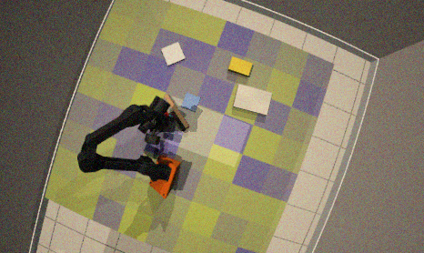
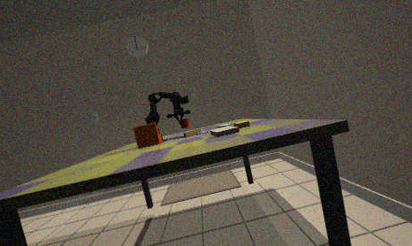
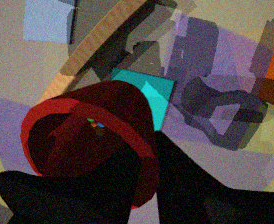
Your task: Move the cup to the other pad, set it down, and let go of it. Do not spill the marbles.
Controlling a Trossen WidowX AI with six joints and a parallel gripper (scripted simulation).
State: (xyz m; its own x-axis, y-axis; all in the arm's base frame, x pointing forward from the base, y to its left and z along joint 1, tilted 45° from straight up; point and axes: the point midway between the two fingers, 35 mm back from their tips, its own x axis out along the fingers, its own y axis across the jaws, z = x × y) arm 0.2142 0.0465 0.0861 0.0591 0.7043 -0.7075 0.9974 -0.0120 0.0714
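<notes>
Right now the teal block is 10 cm below my gripper tip, 1 cm to the left of it and 1 cm ahead of it. Also, from my gripper tip: red cup (3 cm ahead); light blue pad (15 cm ahead, 10 cm to the right, 10 cm below); white pad (37 cm ahead, 9 cm below, 7 cm to the left).
</notes>
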